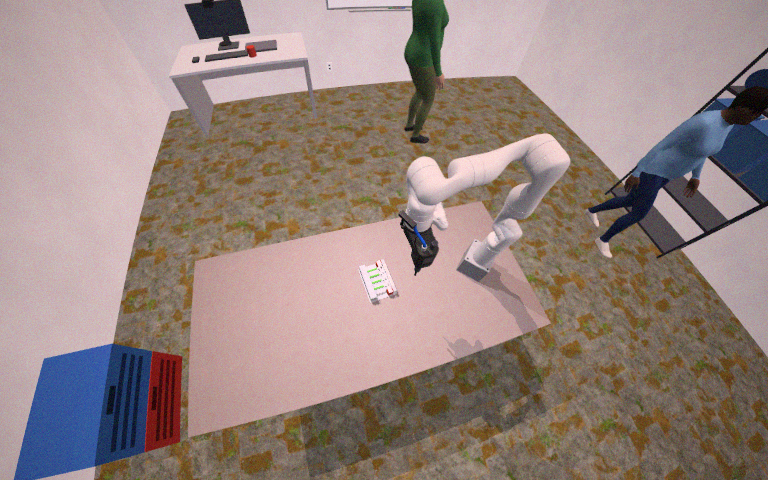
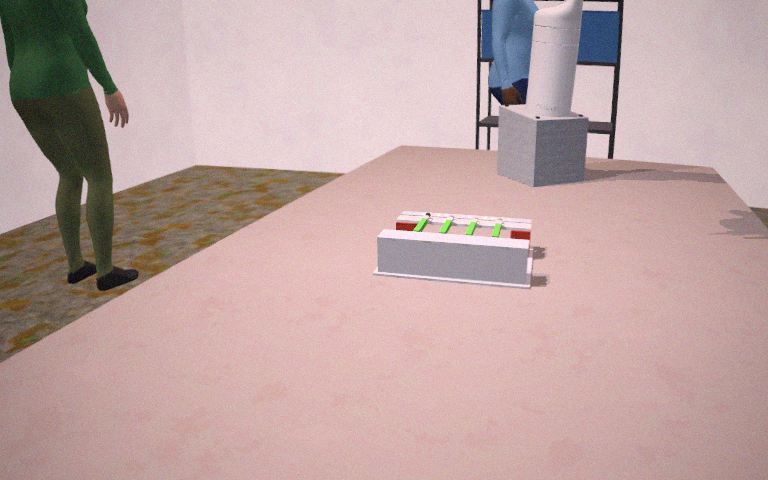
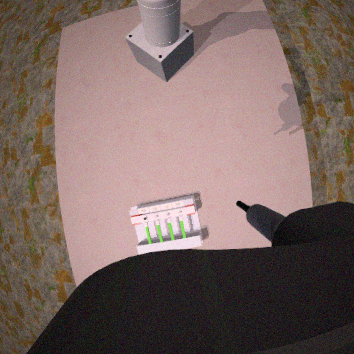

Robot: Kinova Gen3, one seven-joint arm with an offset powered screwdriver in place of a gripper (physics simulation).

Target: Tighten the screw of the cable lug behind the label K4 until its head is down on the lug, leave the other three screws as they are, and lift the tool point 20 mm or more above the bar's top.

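Places are measured from the arm's base along level axes (x ahead, y left, z up), in metres.
Pixels of known places: hand, tool point: [image 1: 415,275] [image 3: 237,202]; arm's base, link origin: [image 1: 481,256] [image 2: 547,111] [image 3: 161,32].
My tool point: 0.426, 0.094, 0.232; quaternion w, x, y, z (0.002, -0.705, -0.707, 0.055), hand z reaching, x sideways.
For each thing: its top centre in the pictures, then the offset to it from my tool point, as dx, dy, dz. "*": a spot on its surface instead. Level surfaces: height alone.
- white terminal box, top centre: [image 2: 459,223] [image 3: 164,228] [image 1: 377,277] +0.091, -0.141, -0.320
- dark screw head, surface spot: [image 2: 427,215] [image 3: 144,219] * +0.065, -0.192, -0.322
- screwdriver, top centre: [image 3: 253,211] [image 1: 417,268] +0.003, +0.002, +0.064
- pink table top, surface height: dz -0.370
A white terminal box [image 1: 367,285] [image 2: 453,257] [image 3: 170,244] stands on the table with several green cables [image 1: 376,281] [image 2: 445,226] [image 3: 159,233] side by side, ending in lugs at a white bar. One dark screw head [image 2: 427,215] [image 3: 145,218] shows at the bar's end beside the outermost cable; it seems to stand proud. The other screws look small and pale. The labels are too small to read, so I cannot tell which lug is K4. My screwdriver [image 1: 416,273] [image 3: 239,203] hangs in the air beside the box, its tip apart from every screw. It has no fingers.
The arm's grey base block [image 1: 474,266] [image 2: 542,148] [image 3: 167,60] stands on the pink table top [image 1: 271,339] [image 2: 339,362] [image 3: 110,125]. Red blocks [image 2: 406,226] [image 2: 520,234] sit at the box's ends. Two people [image 1: 424,62] [image 1: 673,147] stand beyond the table.
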